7 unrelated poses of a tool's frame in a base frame.
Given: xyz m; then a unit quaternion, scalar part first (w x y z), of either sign.
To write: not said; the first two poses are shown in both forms.
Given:
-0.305 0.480 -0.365 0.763 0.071 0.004 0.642
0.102 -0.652 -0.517 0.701 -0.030 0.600 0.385
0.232 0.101 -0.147 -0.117 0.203 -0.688 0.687
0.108 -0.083 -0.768 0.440 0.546 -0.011 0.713
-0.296 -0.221 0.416 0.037 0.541 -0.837 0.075
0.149 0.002 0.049 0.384 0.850 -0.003 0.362
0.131 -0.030 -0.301 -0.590 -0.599 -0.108 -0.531
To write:
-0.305 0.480 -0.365 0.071 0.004 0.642 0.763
0.102 -0.652 -0.517 -0.030 0.600 0.385 0.701
0.232 0.101 -0.147 -0.203 0.688 -0.687 0.117
0.108 -0.083 -0.768 0.546 -0.011 0.713 0.440
-0.296 -0.221 0.416 0.541 -0.837 0.075 0.037
0.149 0.002 0.049 0.850 -0.003 0.362 0.384
0.131 -0.030 -0.301 0.599 0.108 0.531 0.590

